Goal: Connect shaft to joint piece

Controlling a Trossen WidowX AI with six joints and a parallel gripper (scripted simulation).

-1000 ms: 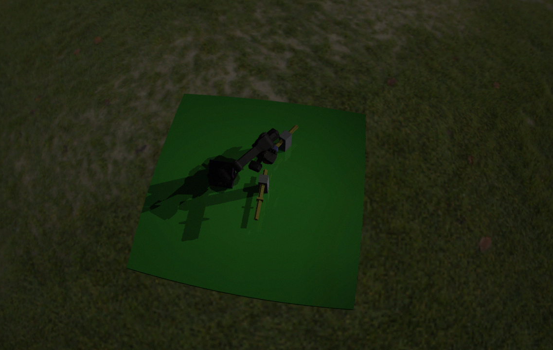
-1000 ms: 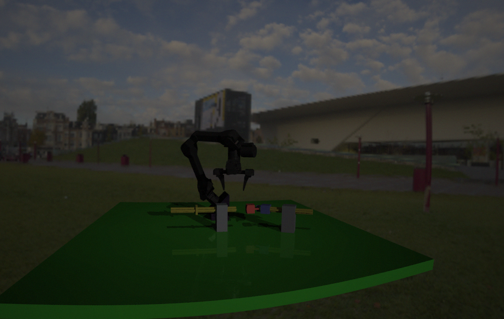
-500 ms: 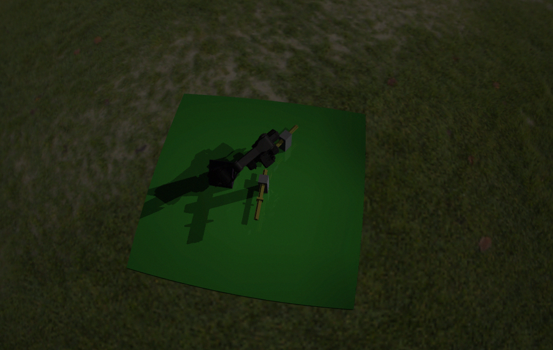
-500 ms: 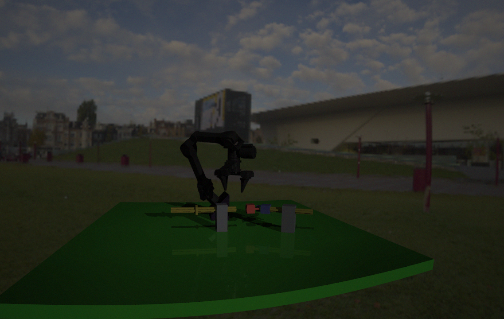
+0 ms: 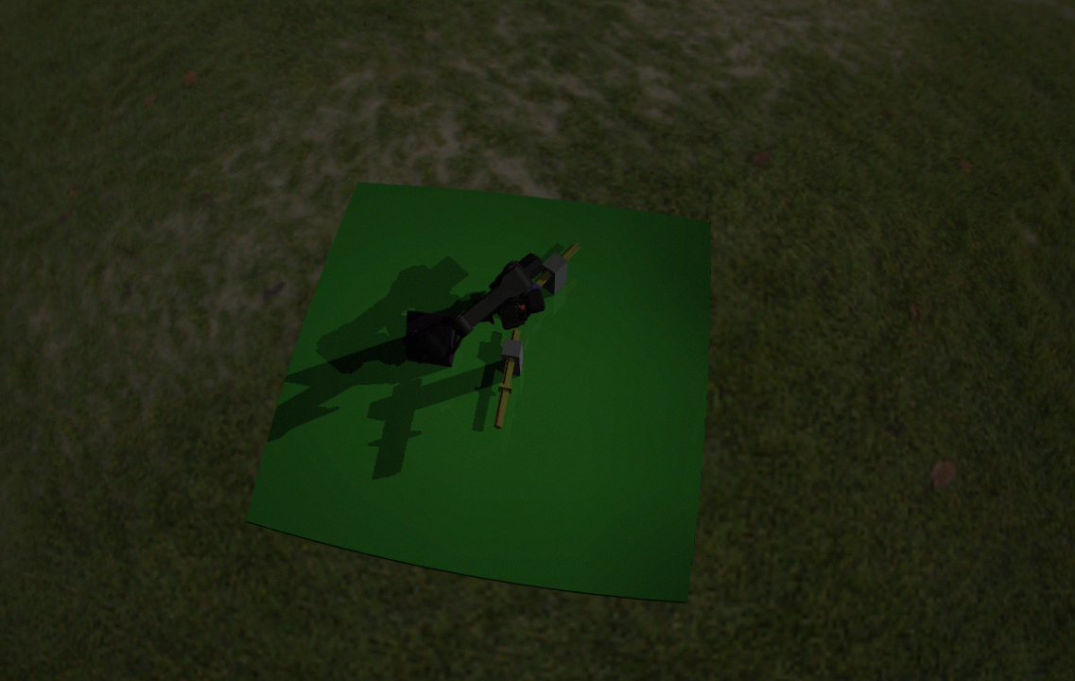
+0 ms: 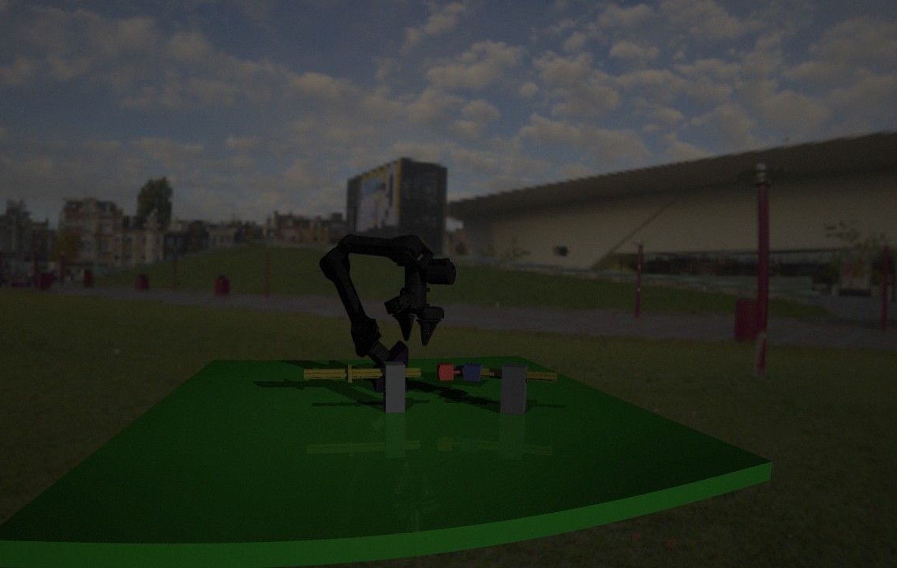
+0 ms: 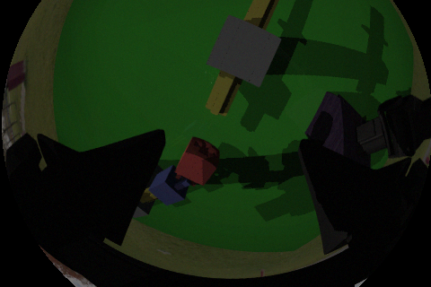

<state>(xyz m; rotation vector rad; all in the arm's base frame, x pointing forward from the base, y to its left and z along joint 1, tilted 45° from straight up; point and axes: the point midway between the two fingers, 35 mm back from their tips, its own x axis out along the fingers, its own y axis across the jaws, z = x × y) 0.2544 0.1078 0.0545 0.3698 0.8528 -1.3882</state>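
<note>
Right now the red square joint piece is 10 mm ahead of my gripper tip, 90 mm to the left of it and 80 mm below it.
</note>
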